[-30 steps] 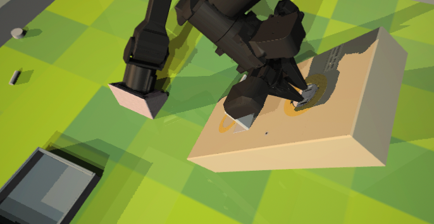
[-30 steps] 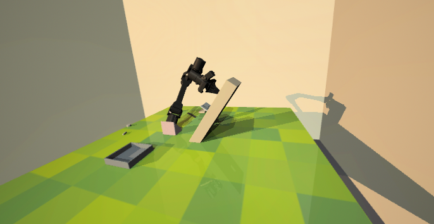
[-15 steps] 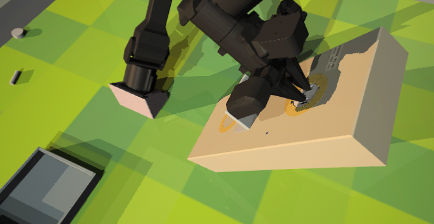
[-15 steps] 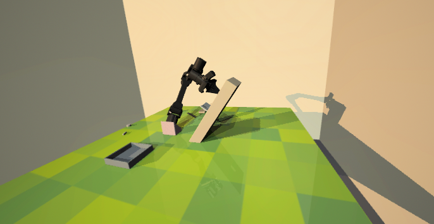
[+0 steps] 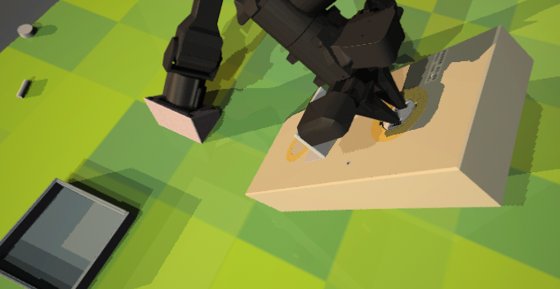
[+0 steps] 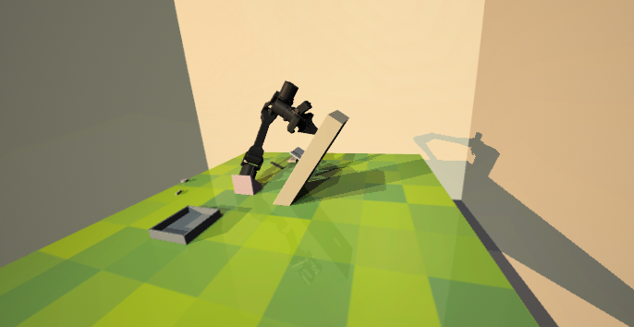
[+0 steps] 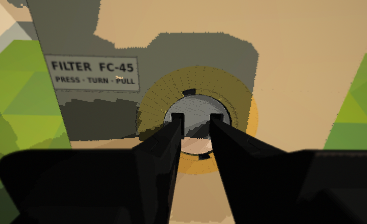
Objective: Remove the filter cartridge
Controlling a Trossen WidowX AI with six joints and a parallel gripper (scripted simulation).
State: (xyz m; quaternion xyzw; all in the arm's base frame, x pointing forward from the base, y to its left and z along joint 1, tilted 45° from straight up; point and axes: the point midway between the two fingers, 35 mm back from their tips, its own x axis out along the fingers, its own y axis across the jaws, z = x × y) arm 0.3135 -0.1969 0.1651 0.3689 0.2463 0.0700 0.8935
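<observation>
My gripper tip is 10 mm short of the round filter cartridge and 10 mm above it. Also, from my gripper tip: grey flap: 90 mm behind, 10 mm to the left, 100 mm below; tan service panel: 30 mm behind, 80 mm below; dark grey tray: 440 mm behind, 250 mm to the right, 260 mm below.
</observation>
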